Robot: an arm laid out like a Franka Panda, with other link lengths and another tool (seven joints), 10 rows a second.
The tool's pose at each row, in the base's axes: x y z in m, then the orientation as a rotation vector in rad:
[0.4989 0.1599 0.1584 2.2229 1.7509 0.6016]
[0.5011 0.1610 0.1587 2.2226 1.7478 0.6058]
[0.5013 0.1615 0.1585 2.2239 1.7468 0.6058]
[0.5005 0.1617 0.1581 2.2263 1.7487 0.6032]
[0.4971 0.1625 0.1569 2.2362 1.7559 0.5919]
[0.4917 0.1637 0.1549 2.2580 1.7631 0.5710]
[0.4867 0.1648 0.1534 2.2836 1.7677 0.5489]
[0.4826 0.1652 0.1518 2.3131 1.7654 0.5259]
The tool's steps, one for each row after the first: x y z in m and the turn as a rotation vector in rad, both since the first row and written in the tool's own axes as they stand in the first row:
[0.0015 0.0018 0.0008 -0.0031 0.0013 0.0016]
[0.0020 0.0017 0.0011 -0.0028 0.0012 0.0028]
[0.0020 0.0008 0.0011 0.0005 0.0011 0.0030]
[0.0019 -0.0029 0.0006 0.0137 -0.0003 0.0042]
[0.0017 -0.0087 0.0000 0.0371 -0.0041 0.0108]
[0.0015 -0.0139 -0.0009 0.0617 -0.0084 0.0205]
[0.0009 -0.0183 -0.0014 0.0853 -0.0147 0.0349]

